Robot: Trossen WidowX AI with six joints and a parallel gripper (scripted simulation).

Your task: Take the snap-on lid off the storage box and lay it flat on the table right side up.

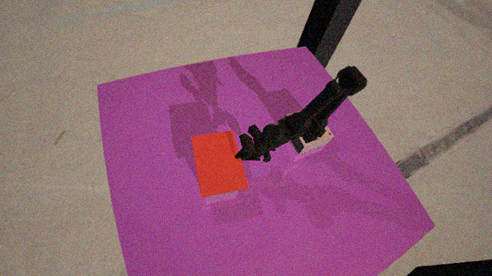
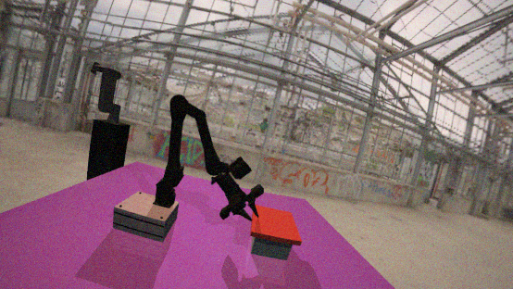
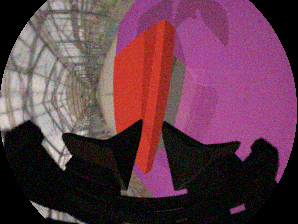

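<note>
Right now my gripper tip is 70 mm short of the lid and 10 mm to the left of it. Also, from my gripper tip: storage box: 70 mm ahead, 40 mm below, 10 mm to the right.
</note>
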